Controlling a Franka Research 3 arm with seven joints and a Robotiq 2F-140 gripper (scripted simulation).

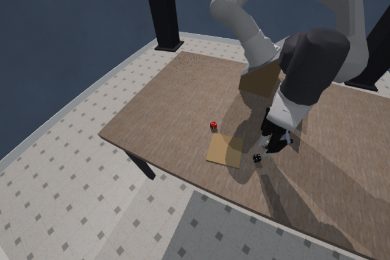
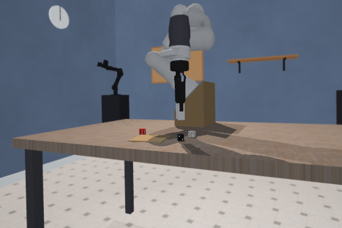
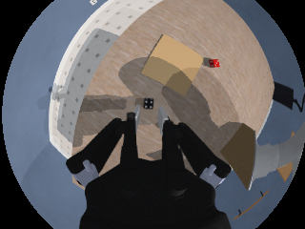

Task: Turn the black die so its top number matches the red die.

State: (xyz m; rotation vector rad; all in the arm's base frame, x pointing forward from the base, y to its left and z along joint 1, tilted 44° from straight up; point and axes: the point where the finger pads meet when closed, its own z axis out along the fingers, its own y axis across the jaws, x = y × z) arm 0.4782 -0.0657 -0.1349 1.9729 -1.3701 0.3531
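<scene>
Right now the black die is 10 cm below my hand. The rest, counted from my hand: white die 8 cm behind, 3 cm to the left, 10 cm below; red die 11 cm behind, 22 cm to the right, 10 cm below; tan mat 1 cm behind, 13 cm to the right, 11 cm below.
</scene>
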